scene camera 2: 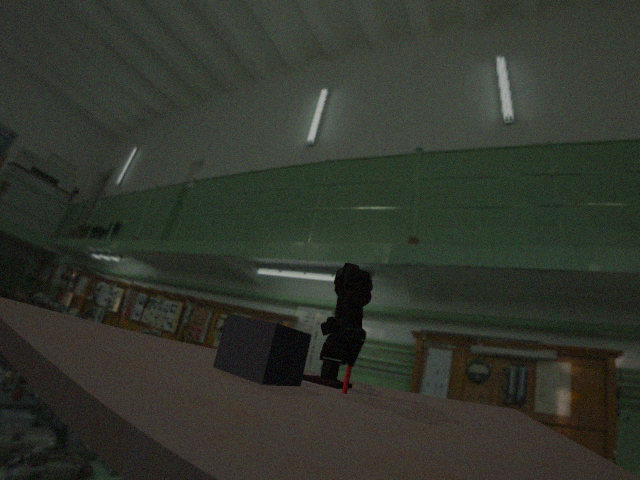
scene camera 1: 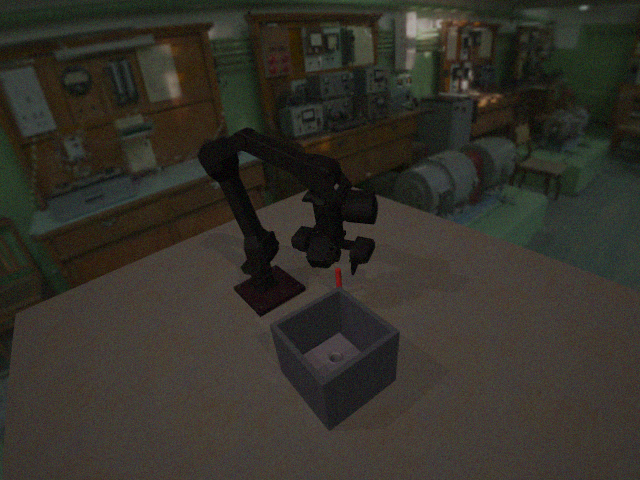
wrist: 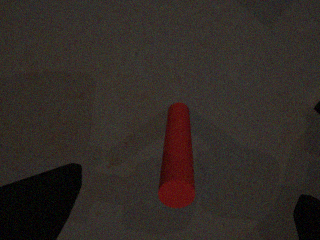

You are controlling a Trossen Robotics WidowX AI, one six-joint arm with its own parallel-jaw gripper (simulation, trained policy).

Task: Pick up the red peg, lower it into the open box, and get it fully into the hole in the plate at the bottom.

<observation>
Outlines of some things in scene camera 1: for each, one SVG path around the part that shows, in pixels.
The gripper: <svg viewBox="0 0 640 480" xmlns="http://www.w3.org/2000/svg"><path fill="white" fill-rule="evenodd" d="M291 239L292 247L298 249L298 251L306 252L306 259L313 268L330 268L334 262L339 262L341 249L350 250L349 262L351 262L351 273L353 276L358 264L368 263L375 250L375 241L373 239L357 236L355 241L345 240L346 230L343 230L343 218L332 225L321 225L316 222L313 228L301 226Z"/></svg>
A grey box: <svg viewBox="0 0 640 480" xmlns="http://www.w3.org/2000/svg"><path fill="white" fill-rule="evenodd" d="M340 286L270 324L282 373L300 396L303 397L312 412L326 426L328 431L341 424L356 410L363 407L396 380L397 355L399 352L400 331ZM340 333L361 352L323 378L303 354Z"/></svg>
</observation>
